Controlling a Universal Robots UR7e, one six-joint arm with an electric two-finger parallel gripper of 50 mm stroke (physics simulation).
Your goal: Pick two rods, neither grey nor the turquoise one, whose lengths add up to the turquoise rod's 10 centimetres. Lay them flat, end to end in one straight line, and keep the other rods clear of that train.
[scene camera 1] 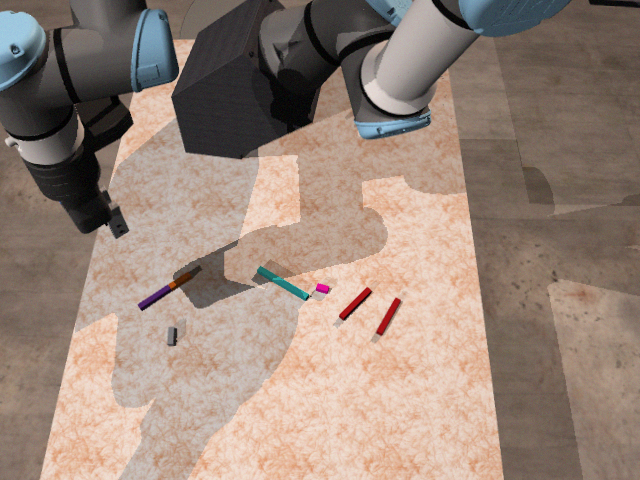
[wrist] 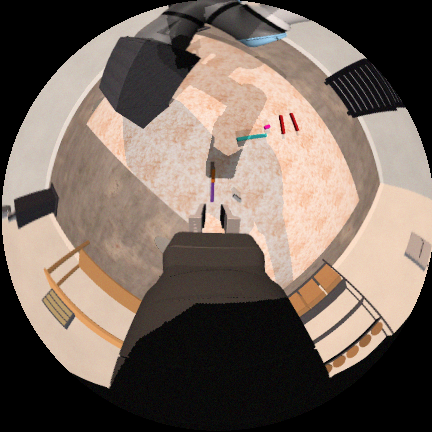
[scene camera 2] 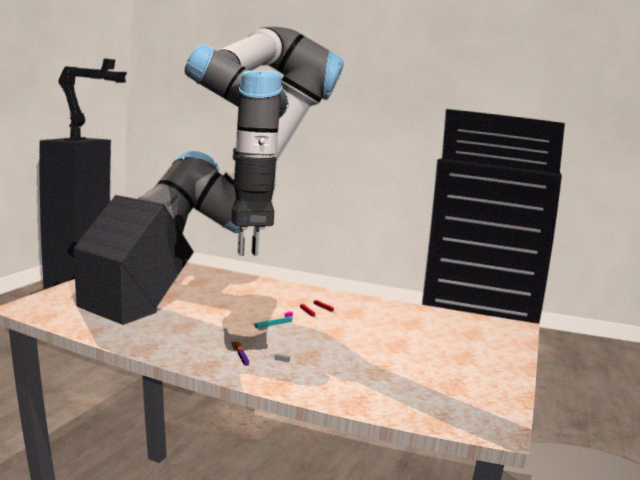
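Pixels of known places: gripper, fingertip midpoint: (scene camera 1: 116, 227) (wrist: 212, 211) (scene camera 2: 247, 254); arm's base at its link origin: (scene camera 1: 289, 54) (scene camera 2: 154, 223).
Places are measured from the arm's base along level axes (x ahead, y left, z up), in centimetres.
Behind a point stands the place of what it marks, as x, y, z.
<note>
A purple rod (scene camera 1: 154, 298) @(39.0, -20.9, -18.7) (scene camera 2: 243, 357) @(39.2, -22.1, -18.7) (wrist: 212, 192) @(38.9, -21.0, -18.7) and an orange rod (scene camera 1: 180, 280) @(35.5, -17.0, -18.7) (scene camera 2: 237, 345) @(35.2, -17.4, -18.7) (wrist: 213, 175) @(35.5, -17.1, -18.7) lie flat, end to end in what looks like one straight line, the orange one partly in shadow. I see no gap between them. The turquoise rod (scene camera 1: 282, 283) @(35.4, 0.3, -18.7) (scene camera 2: 273, 322) @(35.3, -0.4, -18.9) (wrist: 251, 137) @(35.3, -0.1, -18.8) lies apart from them, with a short magenta rod (scene camera 1: 322, 288) @(36.1, 7.0, -18.7) (scene camera 2: 288, 314) @(36.0, 6.4, -18.9) (wrist: 267, 126) @(36.0, 7.0, -18.7) near its end. Two red rods (scene camera 1: 355, 303) @(38.7, 12.6, -18.6) (scene camera 1: 388, 316) @(40.9, 18.0, -18.7) lie further right in scene camera 1. My gripper (scene camera 2: 248, 253) @(39.1, -21.4, 2.7) (wrist: 212, 211) @(39.1, -21.4, 2.7) is open and empty, high above the table.
A short grey rod (scene camera 1: 172, 336) @(45.8, -16.8, -18.7) (scene camera 2: 281, 357) @(45.6, -17.5, -18.9) (wrist: 236, 195) @(44.6, -16.7, -18.7) lies near the purple rod, apart from it. A large black block (scene camera 1: 217, 113) @(7.4, -12.7, -7.5) (scene camera 2: 121, 263) @(6.3, -20.7, -4.9) (wrist: 145, 82) @(7.6, -11.2, -4.6) stands on the table (scene camera 1: 387, 413) @(56.7, 17.6, -19.7) by the arm's base. Arm shadows cross the table.
</note>
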